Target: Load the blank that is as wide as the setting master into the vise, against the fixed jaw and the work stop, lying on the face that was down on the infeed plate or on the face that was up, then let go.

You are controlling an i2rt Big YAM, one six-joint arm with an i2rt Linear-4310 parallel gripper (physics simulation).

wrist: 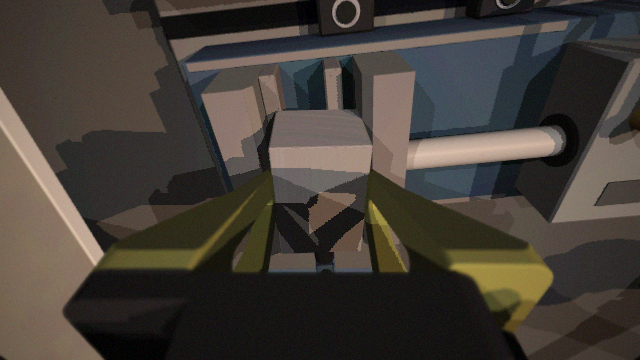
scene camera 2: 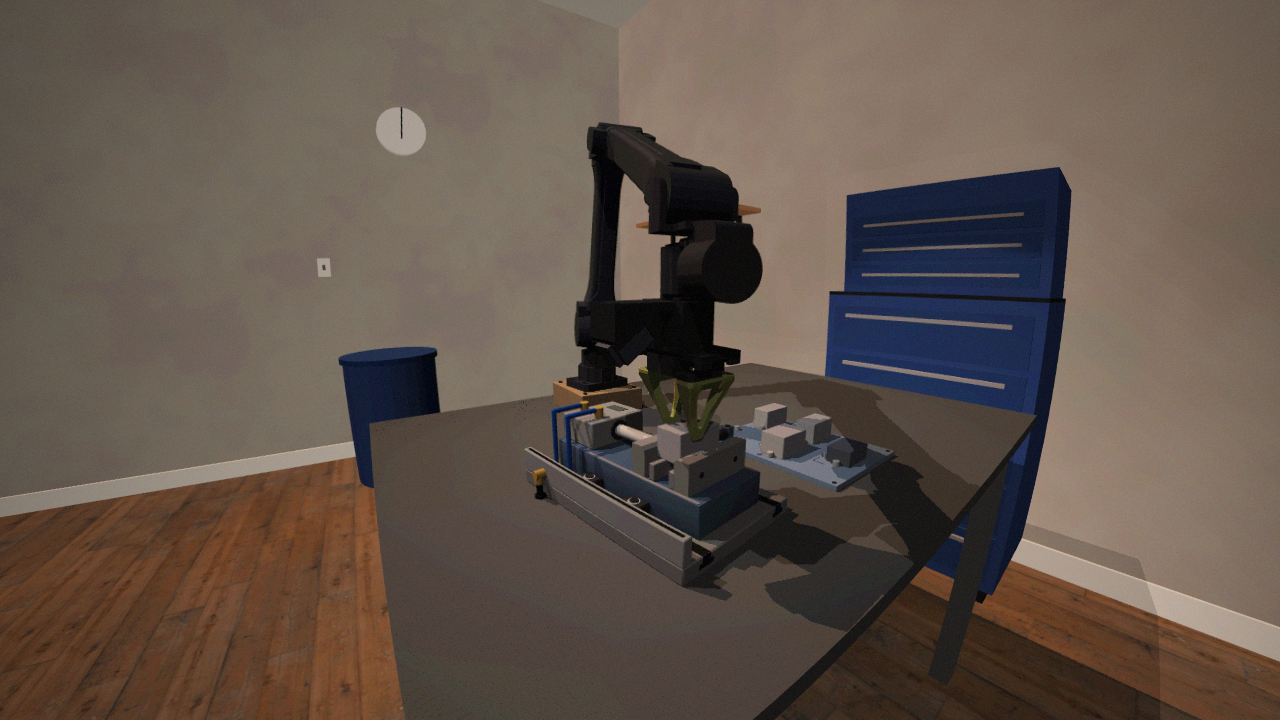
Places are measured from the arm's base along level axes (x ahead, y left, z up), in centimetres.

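Pixels of known places: gripper, fingertip midpoint: (wrist: 320, 180) (scene camera 2: 683, 434); arm's base at its link origin: (scene camera 2: 597, 384).
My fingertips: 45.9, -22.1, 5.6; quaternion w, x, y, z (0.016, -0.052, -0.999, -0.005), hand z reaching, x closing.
Note:
For each thing: its top centre in the pictures, then the offset to it from my fingertips, as dx, dy, dz. "*": a spot on its surface instead.
- light grey blank at its top centre: (wrist: 320, 208) (scene camera 2: 688, 424) +0.1, +0.7, +1.0
- vise at its top centre: (wrist: 460, 165) (scene camera 2: 646, 426) -6.6, +0.5, -0.7
- infeed plate at its top centre: (scene camera 2: 798, 444) -0.5, +30.3, -9.8
- dark block at its top centre: (scene camera 2: 847, 444) +8.3, +29.2, -7.4
- rod at its top centre: (wrist: 482, 156) (scene camera 2: 639, 431) -8.4, +1.0, -2.0
- cylinder housing at a spot on its surface: (wrist: 595, 150) * -13.1, +0.7, -1.1
- long rail at a spot on its surface: (scene camera 2: 617, 519) * -1.0, -9.0, -7.5
My gripper (scene camera 2: 687, 429) (wrist: 320, 180) is shut on a light grey blank (scene camera 2: 674, 443) (wrist: 320, 131), one finger on each side, and points down at the vise (scene camera 2: 666, 503). The blank is upright over the gap between the fixed jaw (scene camera 2: 708, 471) (wrist: 232, 120) and the moving jaw (scene camera 2: 642, 458) (wrist: 393, 115). In the wrist view, its right side is very close to the moving jaw, with a narrow dark gap toward the fixed jaw. Two thin upright pieces (wrist: 270, 92) (wrist: 332, 85) stand between the jaws. The blank's underside and any contact below are hidden. I cannot make out the work stop.
The infeed plate (scene camera 2: 792, 467), beyond the vise, holds several light blocks (scene camera 2: 784, 441) and a dark block (scene camera 2: 845, 451). A rod (scene camera 2: 632, 432) (wrist: 485, 146) joins the moving jaw to the cylinder housing (scene camera 2: 595, 429) (wrist: 595, 150). Blue hoses (scene camera 2: 554, 437) and a long rail (scene camera 2: 617, 519) flank the vise.

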